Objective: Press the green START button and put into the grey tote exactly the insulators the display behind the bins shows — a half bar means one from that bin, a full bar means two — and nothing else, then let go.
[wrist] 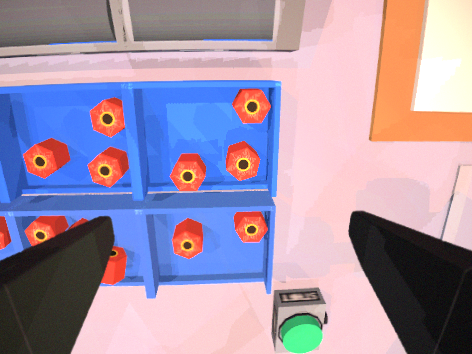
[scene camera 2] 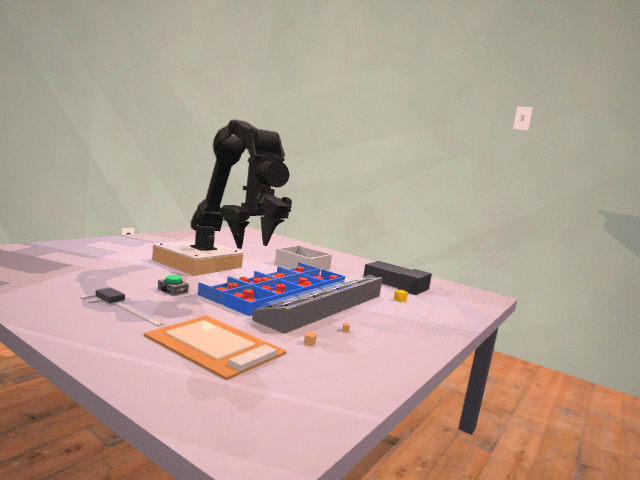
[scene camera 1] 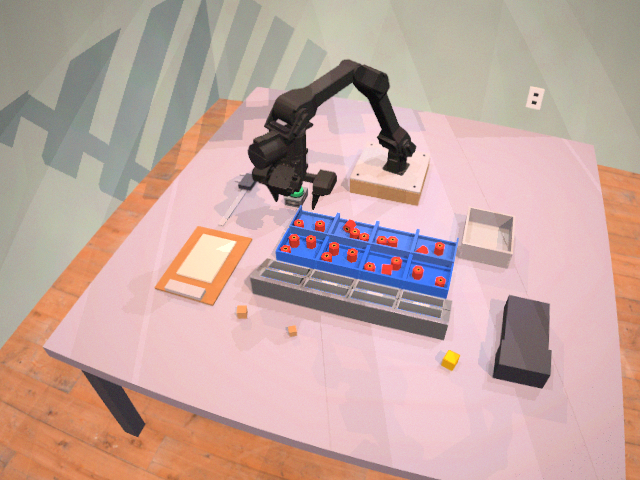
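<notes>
The green START button (scene camera 1: 297,191) (scene camera 2: 173,279) (wrist: 301,334) sits on a small grey box beside the blue bins (scene camera 1: 320,261) (scene camera 2: 225,303) (wrist: 205,201). My gripper (scene camera 1: 294,204) (scene camera 2: 253,245) (wrist: 233,225) is open and empty, above the table; in the wrist view the button is below and right of the midpoint between its fingertips. Red insulators, such as one (scene camera 1: 352,254) (wrist: 187,175), stand or lie in two rows of bins. The grey display (scene camera 1: 351,308) (scene camera 2: 330,305) (wrist: 288,25) shows grey windows; I can make out no coloured bars. The grey tote (scene camera 1: 483,255) (scene camera 2: 310,256) looks empty.
An orange board (scene camera 1: 170,284) (scene camera 2: 222,370) (wrist: 395,125) with a pale sheet lies near the bins. A caliper-like tool (scene camera 1: 235,205) (scene camera 2: 139,312) is beside the button. A black block (scene camera 1: 524,335) (scene camera 2: 397,277), a yellow cube (scene camera 1: 450,359) (scene camera 2: 400,295) and two small orange cubes also lie on the table.
</notes>
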